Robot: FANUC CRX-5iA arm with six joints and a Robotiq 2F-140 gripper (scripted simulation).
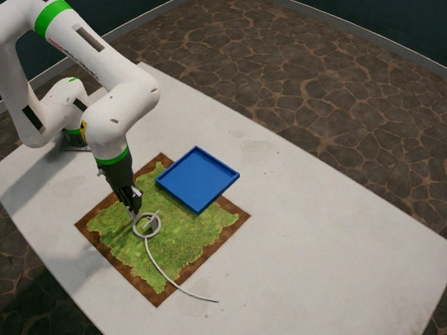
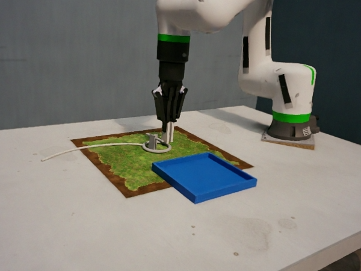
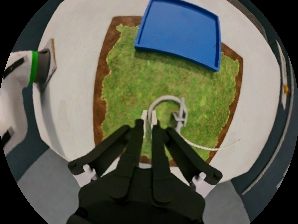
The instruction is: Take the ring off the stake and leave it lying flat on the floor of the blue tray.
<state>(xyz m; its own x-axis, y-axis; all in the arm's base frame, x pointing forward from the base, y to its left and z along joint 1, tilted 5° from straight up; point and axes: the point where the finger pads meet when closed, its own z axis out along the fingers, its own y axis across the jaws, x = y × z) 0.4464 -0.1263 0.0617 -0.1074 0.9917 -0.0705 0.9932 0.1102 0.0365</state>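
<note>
The grey stake is 60 mm ahead of my hand, 20 mm to the left of it and 20 mm below it. Round my hand: blue tray 230 mm to the left, 50 mm ahead, 40 mm below; square green grass mat 60 mm below, 60 mm ahead, 40 mm to the left.
</note>
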